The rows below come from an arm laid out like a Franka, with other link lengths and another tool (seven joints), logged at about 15 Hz.
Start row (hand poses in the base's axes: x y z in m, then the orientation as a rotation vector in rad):
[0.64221 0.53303 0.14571 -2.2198 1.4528 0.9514]
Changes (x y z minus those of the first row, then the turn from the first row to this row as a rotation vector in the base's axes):
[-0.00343 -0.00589 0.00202 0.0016 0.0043 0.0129]
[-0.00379 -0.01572 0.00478 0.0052 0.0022 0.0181]
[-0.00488 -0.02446 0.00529 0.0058 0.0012 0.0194]
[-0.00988 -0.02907 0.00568 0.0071 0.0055 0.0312]
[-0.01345 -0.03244 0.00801 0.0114 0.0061 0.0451]
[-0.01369 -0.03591 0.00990 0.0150 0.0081 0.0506]
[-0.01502 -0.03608 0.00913 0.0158 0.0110 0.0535]
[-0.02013 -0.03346 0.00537 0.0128 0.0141 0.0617]
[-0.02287 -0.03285 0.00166 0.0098 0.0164 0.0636]
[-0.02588 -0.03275 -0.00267 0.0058 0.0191 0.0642]
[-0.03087 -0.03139 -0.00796 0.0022 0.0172 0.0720]
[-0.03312 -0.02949 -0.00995 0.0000 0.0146 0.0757]
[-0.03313 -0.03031 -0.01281 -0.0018 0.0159 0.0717]
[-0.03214 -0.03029 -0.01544 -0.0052 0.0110 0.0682]
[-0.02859 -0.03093 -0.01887 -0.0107 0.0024 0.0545]
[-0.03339 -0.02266 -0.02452 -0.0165 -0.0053 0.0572]
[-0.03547 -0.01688 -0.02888 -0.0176 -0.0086 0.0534]
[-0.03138 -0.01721 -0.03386 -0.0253 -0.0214 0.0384]
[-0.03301 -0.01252 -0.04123 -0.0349 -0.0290 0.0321]
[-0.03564 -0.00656 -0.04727 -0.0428 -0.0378 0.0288]
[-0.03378 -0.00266 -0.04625 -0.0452 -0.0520 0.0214]
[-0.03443 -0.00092 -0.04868 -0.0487 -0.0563 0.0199]
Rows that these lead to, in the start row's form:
[0.63878 0.52714 0.14773 -2.2299 1.4408 0.9617]
[0.63842 0.51731 0.15049 -2.2325 1.4319 0.9626]
[0.63733 0.50857 0.15100 -2.2335 1.4297 0.9620]
[0.63233 0.50396 0.15139 -2.2427 1.4189 0.9718]
[0.62876 0.50059 0.15372 -2.2523 1.4020 0.9791]
[0.62852 0.49712 0.15561 -2.2544 1.3945 0.9851]
[0.62719 0.49695 0.15484 -2.2559 1.3922 0.9901]
[0.62208 0.49957 0.15108 -2.2651 1.3876 0.9950]
[0.61934 0.50018 0.14737 -2.2686 1.3890 0.9969]
[0.61633 0.50028 0.14304 -2.2716 1.3927 0.9984]
[0.61134 0.50164 0.13775 -2.2817 1.3868 0.9966]
[0.60909 0.50354 0.13576 -2.2870 1.3837 0.9933]
[0.60908 0.50272 0.13290 -2.2845 1.3897 0.9928]
[0.61007 0.50274 0.13027 -2.2846 1.3938 0.9838]
[0.61362 0.50210 0.12684 -2.2774 1.4083 0.9659]
[0.60882 0.51037 0.12119 -2.2853 1.4068 0.9540]
[0.60674 0.51615 0.11683 -2.2831 1.4100 0.9481]
[0.61083 0.51582 0.11185 -2.2767 1.4254 0.9233]
[0.60920 0.52051 0.10448 -2.2787 1.4358 0.9067]
[0.60657 0.52647 0.09844 -2.2825 1.4413 0.8904]
[0.60843 0.53037 0.09946 -2.2791 1.4441 0.8690]
[0.60778 0.53211 0.09703 -2.2807 1.4463 0.8613]

